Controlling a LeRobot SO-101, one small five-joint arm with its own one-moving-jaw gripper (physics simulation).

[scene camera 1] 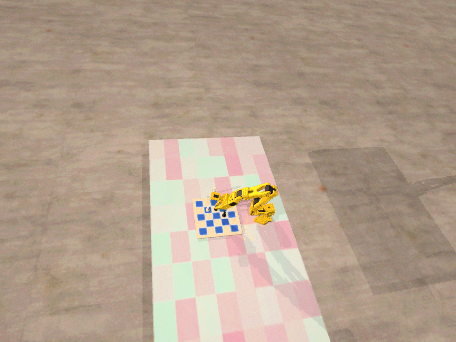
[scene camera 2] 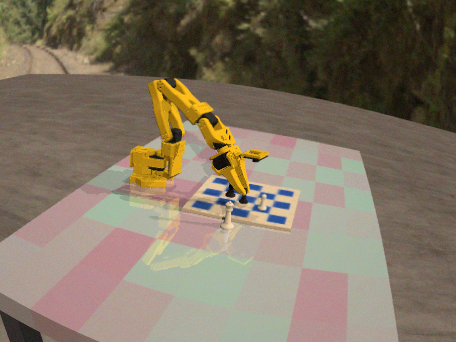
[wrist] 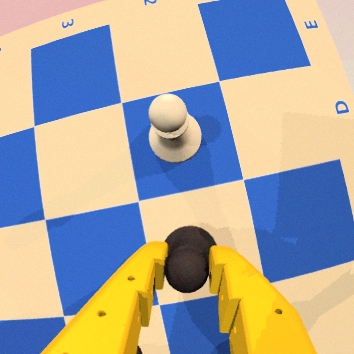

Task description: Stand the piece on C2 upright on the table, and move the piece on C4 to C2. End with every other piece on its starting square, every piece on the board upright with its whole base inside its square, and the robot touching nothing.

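Seen in the pictures: hand, tool point: (scene camera 1: 216, 207) (scene camera 2: 246, 191) (wrist: 165, 259); arm's base, link origin: (scene camera 1: 257, 215) (scene camera 2: 159, 181).
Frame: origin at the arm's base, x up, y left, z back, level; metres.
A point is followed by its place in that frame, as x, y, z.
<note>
My gripper (scene camera 1: 217, 207) (scene camera 2: 245, 192) (wrist: 188, 252) @(0.035, -0.046, -0.211) is shut on a black piece (scene camera 2: 243, 200) @(0.018, -0.057, -0.209) (wrist: 187, 270) @(0.043, -0.052, -0.209), with one jaw on each side of its round head. It is upright over the cream square C2, its base low at the board (scene camera 1: 210, 231) @(0.006, 0.063, -0.252) (scene camera 2: 258, 221) @(0.006, -0.119, -0.253) (wrist: 87, 160) @(0.006, -0.020, -0.248); whether it touches the board is hard to tell. A tall white piece (scene camera 2: 227, 218) @(0.020, -0.160, -0.200) stands upright on the table beside the board; it does not show in the wrist view. A white pawn (scene camera 1: 208, 209) @(0.019, -0.050, -0.247) (scene camera 2: 263, 203) @(0.019, -0.058, -0.251) (wrist: 172, 125) @(0.035, -0.055, -0.244) stands upright on D2, directly beyond the held piece.
Another black piece (scene camera 1: 224, 214) @(0.028, -0.009, -0.174) (scene camera 2: 230, 192) @(0.016, -0.022, -0.173) stands on the board close to the gripper, on the arm base's side; a dark sliver shows at the wrist view's bottom edge. The yellow arm base (scene camera 1: 263, 218) @(0.016, 0.028, 0.020) (scene camera 2: 148, 180) @(0.017, -0.050, 0.008) stands on the pink and green table.
</note>
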